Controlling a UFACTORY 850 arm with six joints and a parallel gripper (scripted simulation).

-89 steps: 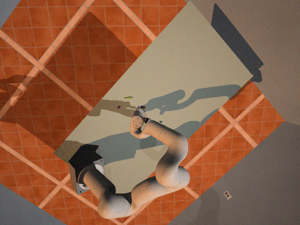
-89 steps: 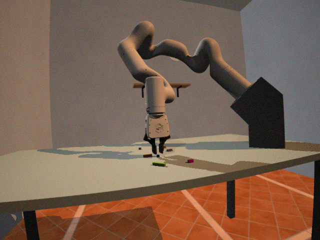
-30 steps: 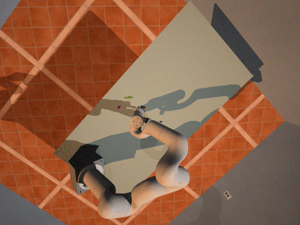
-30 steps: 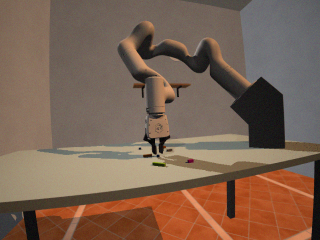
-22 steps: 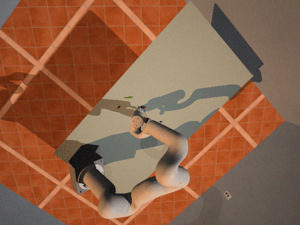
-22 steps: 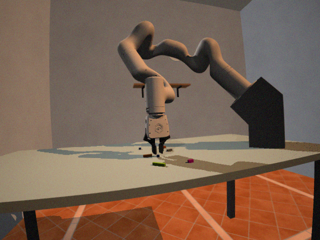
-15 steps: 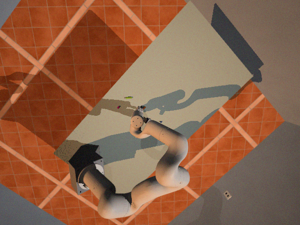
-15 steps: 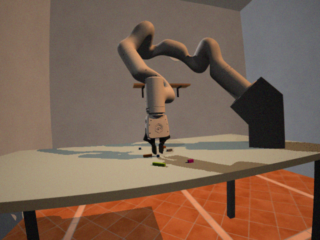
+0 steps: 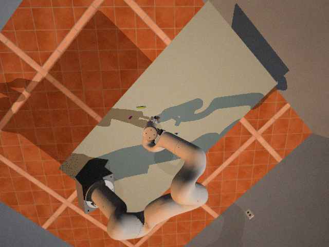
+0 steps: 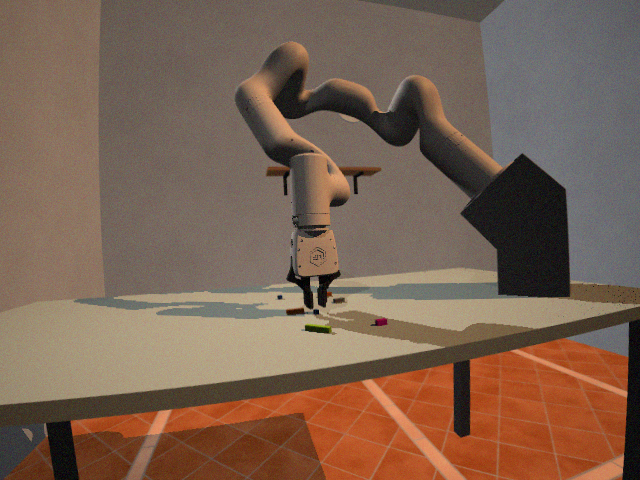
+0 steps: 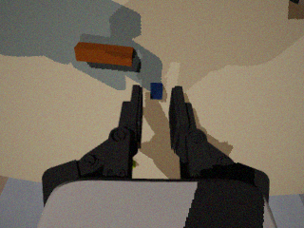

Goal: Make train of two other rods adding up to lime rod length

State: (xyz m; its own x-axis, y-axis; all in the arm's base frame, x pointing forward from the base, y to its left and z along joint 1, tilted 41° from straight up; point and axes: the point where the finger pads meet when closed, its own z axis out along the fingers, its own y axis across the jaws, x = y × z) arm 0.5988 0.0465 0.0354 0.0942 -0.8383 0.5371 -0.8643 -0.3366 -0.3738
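The orange rod lies 4 cm ahead of my hand, 3 cm to the right of it and 3 cm below it. Round my hand: magenta rod: 9 cm behind, 14 cm to the left, 3 cm below; then lime rod: 3 cm ahead, 12 cm to the left, 3 cm below; then grey rod: 9 cm behind, 10 cm to the right, 3 cm below.
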